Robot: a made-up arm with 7 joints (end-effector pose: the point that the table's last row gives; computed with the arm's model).
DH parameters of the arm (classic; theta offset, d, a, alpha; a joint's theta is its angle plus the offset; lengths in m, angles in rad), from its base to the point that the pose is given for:
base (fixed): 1.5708 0.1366 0 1.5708
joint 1: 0 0.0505 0.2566 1.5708
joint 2: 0 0.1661 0.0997 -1.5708
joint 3: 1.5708 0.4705 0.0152 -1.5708
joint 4: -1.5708 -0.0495 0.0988 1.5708
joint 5: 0 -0.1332 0.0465 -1.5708
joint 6: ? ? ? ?
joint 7: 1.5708 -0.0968 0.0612 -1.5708
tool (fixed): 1.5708 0.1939 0 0
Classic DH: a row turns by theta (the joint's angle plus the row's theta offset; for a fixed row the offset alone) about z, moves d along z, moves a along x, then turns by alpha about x.
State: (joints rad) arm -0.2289 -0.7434 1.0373 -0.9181 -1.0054 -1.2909 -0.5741
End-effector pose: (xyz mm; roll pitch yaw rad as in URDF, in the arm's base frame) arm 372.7 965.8 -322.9 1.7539 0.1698 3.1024
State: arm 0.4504 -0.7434 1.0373 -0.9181 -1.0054 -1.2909 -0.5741
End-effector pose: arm 372.7 1040.0 385.8 1.0705 0.1074 3.0042
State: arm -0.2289 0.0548 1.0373 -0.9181 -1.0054 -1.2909 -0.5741
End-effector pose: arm 839.8 509.2 -216.5 1.6766 0.3297 2.3038
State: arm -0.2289 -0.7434 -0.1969 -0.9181 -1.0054 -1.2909 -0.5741
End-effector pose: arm 531.5 750.8 -484.4 3.0067 0.6765 -2.3681
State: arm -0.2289 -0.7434 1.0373 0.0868 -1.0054 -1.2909 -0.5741
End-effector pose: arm 661.2 835.1 -94.1 1.1548 0.4818 2.1178
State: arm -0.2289 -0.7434 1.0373 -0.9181 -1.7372 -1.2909 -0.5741
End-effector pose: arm 307.9 996.1 -119.1 1.0611 0.0230 -3.0471
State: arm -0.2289 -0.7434 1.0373 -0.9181 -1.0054 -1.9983 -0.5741
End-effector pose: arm 322.7 883.3 -366.2 1.9544 0.3817 -2.4766
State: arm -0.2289 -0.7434 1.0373 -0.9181 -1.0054 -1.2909 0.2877
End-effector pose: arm 344.5 976.7 -155.8 0.8921 0.1698 3.1024
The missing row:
joint 6: -1.5708 0.0806 0.0117 1.5708
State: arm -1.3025 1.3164 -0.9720 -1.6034 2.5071 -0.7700 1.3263
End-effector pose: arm 229.3 -137.4 431.7 -0.9714 0.5363 1.4804
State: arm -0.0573 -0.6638 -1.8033 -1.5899 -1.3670 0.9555 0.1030
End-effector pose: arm 724.4 665.7 2.0 -0.6839 0.5654 0.3222
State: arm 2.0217 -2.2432 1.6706 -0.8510 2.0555 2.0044 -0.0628
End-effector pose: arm -317.1 -395.3 762.5 2.9391 -0.7783 -1.7477
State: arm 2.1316 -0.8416 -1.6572 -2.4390 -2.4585 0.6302 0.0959
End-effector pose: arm 624.2 -22.1 715.3 2.7664 -0.8643 0.1822
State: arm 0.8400 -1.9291 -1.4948 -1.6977 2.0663 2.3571 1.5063
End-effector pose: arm -43.0 752.3 618.0 1.1859 -0.1213 1.4495
